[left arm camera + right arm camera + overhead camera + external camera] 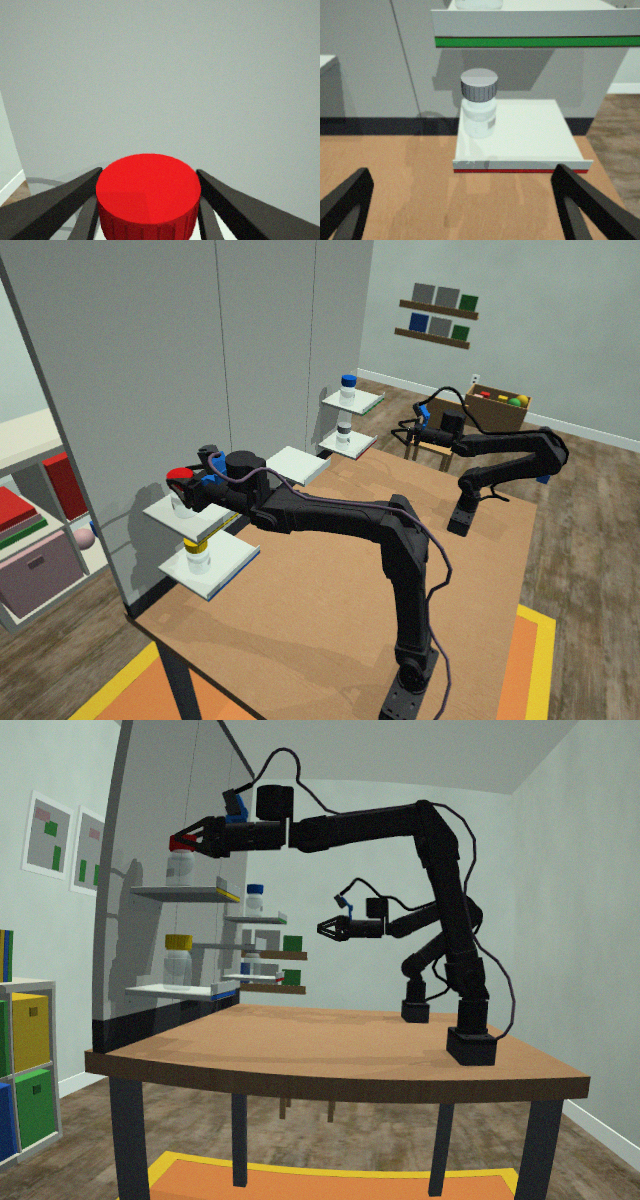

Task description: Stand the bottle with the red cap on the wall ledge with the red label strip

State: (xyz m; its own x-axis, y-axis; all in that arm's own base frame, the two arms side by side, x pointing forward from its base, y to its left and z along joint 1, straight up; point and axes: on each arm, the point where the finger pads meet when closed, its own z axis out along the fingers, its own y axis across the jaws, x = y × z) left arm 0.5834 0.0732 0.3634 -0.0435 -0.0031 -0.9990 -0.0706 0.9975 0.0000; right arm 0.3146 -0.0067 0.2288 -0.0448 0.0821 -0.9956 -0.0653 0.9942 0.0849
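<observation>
Now: the red-capped bottle 50 mm below my left hand. Round my left hand: blue-capped bottle 780 mm to the right, 60 mm behind, 50 mm below; grey wall panel 450 mm to the right, 70 mm ahead, 40 mm above; yellow-capped bottle 240 mm below, 10 mm to the right, 10 mm behind.
</observation>
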